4 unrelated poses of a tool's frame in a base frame.
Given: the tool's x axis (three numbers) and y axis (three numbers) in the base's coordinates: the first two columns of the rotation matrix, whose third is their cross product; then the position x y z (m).
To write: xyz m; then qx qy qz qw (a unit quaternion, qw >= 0). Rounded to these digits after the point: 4 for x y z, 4 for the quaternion.
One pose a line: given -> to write
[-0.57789, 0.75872, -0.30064, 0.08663, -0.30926, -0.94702, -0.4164, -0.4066, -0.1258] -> [-0.4164, -0.4066, -0.1258, -0.3932, -0.5375, 0.7071, 0.2376]
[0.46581, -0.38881, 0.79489, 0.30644, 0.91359, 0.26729, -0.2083, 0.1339, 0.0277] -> [-0.2083, 0.1339, 0.0277, 0.0433, -0.4752, -0.2033, 0.8550]
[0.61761, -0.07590, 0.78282, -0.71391, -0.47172, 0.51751, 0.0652, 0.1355, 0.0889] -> [0.0652, 0.1355, 0.0889, 0.7802, -0.2531, 0.3566, 0.4473]
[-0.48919, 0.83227, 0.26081, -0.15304, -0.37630, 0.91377, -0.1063, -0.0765, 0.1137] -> [-0.1063, -0.0765, 0.1137, 0.3794, 0.4476, 0.7377, 0.3339]
